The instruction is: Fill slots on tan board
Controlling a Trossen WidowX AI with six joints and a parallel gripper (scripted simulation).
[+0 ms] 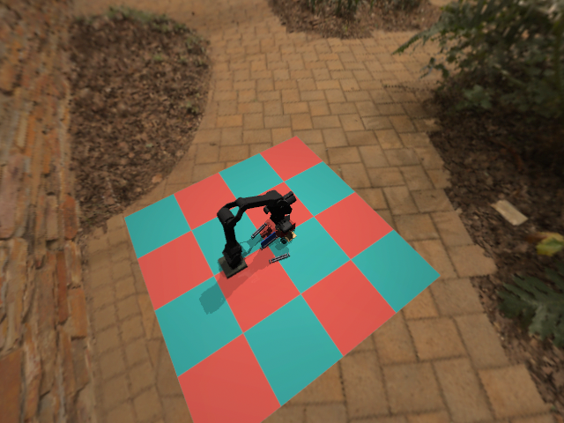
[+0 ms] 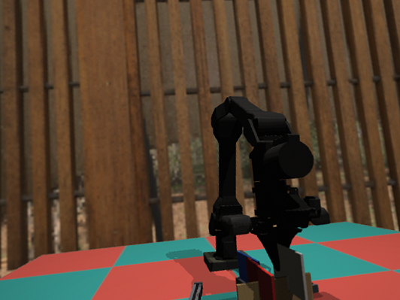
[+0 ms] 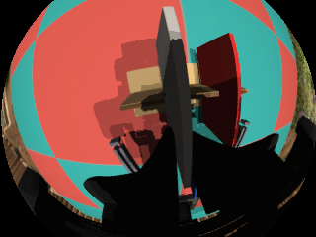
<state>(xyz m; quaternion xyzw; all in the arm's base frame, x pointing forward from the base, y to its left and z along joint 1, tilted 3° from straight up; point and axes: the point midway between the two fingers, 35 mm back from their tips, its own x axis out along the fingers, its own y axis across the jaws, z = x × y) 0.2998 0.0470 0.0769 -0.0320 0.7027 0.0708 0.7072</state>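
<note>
Now: the grey board 30 mm ahead of my gripper tip. Also, from my gripper tip: blue board (90 mm behind, 40 mm to the right, 30 mm below); red board (50 mm to the right, 30 mm ahead, 20 mm below); tan board (40 mm below, 30 mm ahead, 20 mm to the right).
</note>
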